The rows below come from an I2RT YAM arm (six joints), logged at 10 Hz.
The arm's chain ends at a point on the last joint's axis. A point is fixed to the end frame.
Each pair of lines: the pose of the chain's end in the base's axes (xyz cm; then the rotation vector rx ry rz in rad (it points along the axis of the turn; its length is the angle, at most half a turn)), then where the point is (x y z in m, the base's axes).
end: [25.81 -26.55 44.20 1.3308 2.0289 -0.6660]
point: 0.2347 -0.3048 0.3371
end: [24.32 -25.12 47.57 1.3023 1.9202 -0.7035]
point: 0.2256 -0.2992 0.3733
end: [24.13 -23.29 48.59 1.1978 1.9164 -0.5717]
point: 0.2380 -0.2810 0.3821
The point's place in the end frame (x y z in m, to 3 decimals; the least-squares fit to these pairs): 0.059 -0.028 0.094
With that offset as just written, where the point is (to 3 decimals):
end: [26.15 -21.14 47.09 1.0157 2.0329 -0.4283]
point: 0.267 -0.255 0.365
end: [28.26 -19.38 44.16 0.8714 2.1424 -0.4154]
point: 0.286 -0.238 0.336
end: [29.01 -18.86 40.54 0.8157 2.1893 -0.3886]
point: 0.293 -0.231 0.299
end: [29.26 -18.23 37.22 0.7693 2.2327 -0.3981]
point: 0.293 -0.226 0.266
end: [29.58 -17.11 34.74 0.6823 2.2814 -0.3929]
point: 0.295 -0.216 0.242
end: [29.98 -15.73 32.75 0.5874 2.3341 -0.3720]
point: 0.299 -0.202 0.222
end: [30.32 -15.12 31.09 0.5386 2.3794 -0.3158]
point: 0.302 -0.192 0.204
